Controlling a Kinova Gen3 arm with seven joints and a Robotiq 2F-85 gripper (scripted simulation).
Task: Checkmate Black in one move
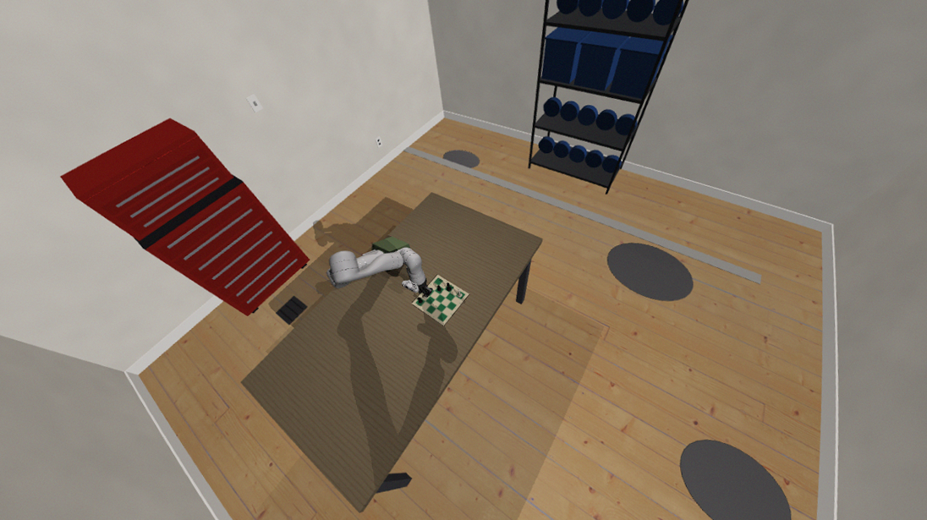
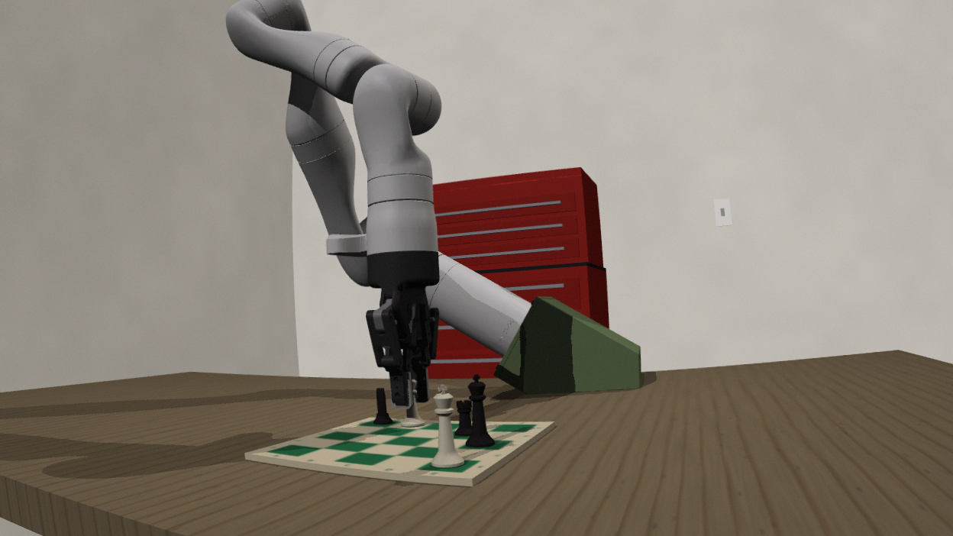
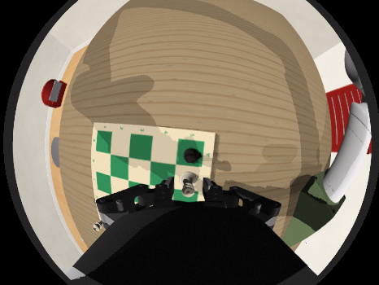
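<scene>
My gripper is now 10 mm above the white queen. Round my hand: cream chessboard (80 mm ahead, 30 mm to the left, 40 mm below); then black bishop (40 mm to the right, 20 mm below); then black rook (40 mm ahead, 80 mm to the left, 20 mm below).
</scene>
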